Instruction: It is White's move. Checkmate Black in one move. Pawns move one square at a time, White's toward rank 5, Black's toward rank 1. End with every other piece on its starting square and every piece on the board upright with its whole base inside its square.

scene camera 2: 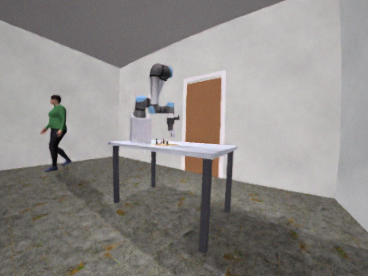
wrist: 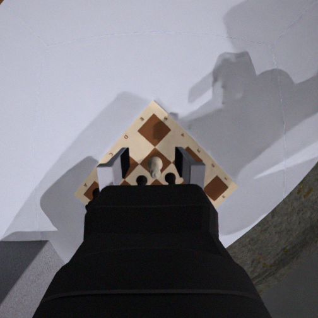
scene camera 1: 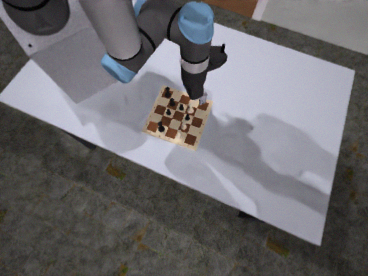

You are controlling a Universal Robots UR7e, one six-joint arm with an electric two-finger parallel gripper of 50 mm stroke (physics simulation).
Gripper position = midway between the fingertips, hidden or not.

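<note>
Here is my gripper (wrist: 151, 156), which I can see. I can see a chessboard (scene camera 1: 172, 123) too, and the chessboard appears again in the wrist view (wrist: 153, 133).
</note>
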